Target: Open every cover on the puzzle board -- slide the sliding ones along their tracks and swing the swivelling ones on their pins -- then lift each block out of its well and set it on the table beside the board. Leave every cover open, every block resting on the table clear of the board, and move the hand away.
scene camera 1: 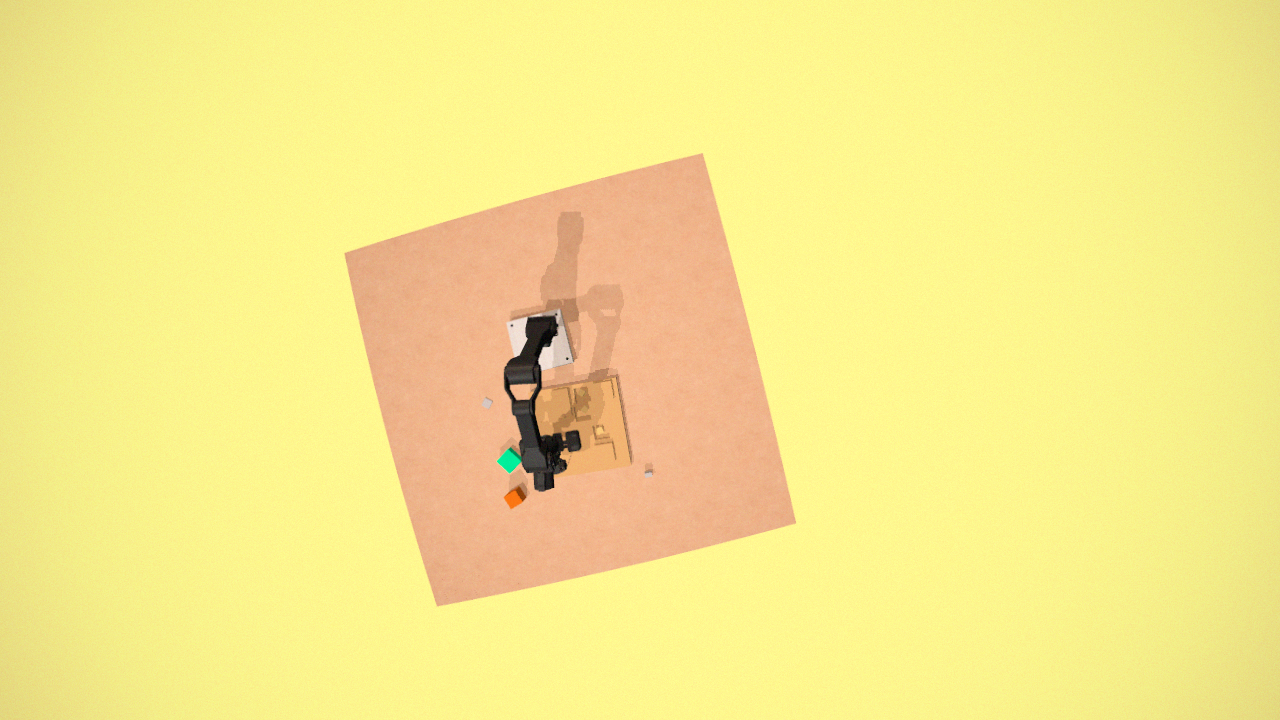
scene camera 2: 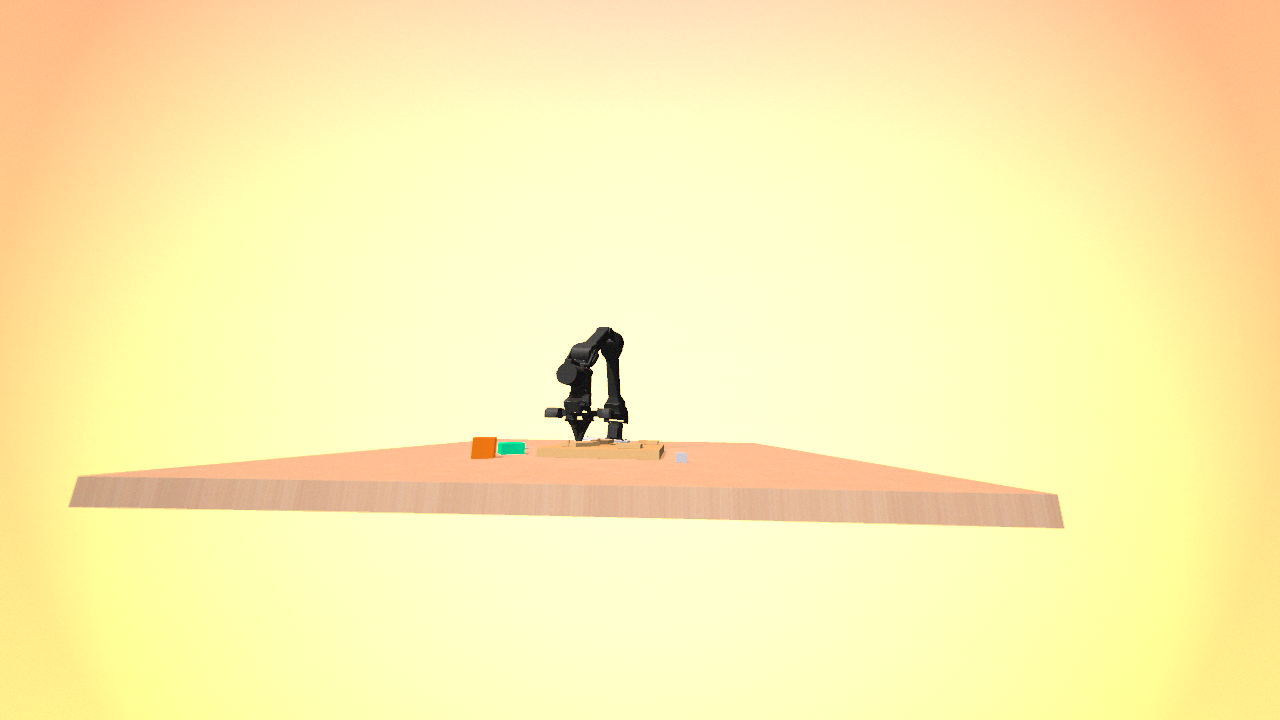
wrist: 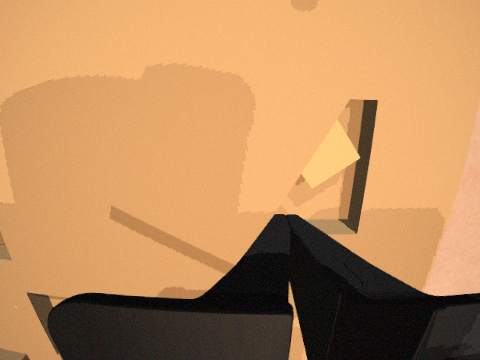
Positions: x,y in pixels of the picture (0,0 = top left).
Scene:
my gripper: scene camera 1 556,438; scene camera 2; wrist
same spot on my gripper: (wrist: 341,299) = (scene camera 2: 575,426)
same spot on tan puzzle board: (scene camera 1: 608,414) = (scene camera 2: 646,445)

